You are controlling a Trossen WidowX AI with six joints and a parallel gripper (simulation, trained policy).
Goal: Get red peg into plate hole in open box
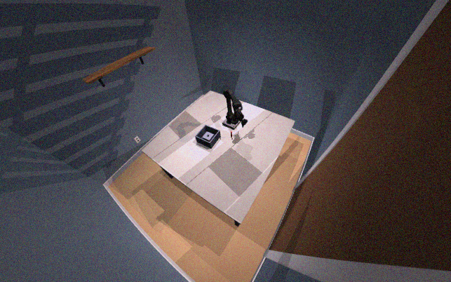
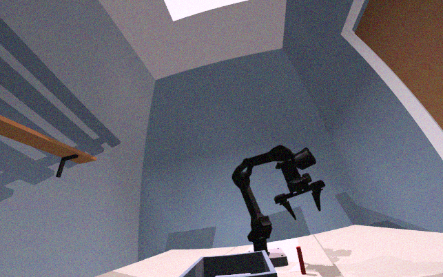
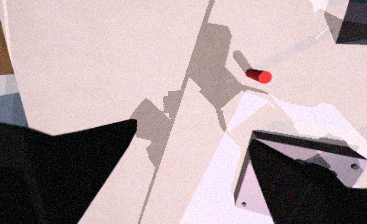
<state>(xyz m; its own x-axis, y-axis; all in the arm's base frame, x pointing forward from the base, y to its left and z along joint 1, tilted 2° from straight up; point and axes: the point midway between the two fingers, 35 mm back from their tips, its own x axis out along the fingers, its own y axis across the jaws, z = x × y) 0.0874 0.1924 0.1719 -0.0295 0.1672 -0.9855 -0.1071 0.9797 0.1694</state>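
Right now my gripper tip is 13 cm above the red peg, 6 cm to the left of it and 5 cm short of it. Also, from my gripper tip: grey plate: 24 cm ahead, 23 cm to the right, 12 cm below; then dark box: 24 cm ahead, 23 cm to the right, 14 cm below.
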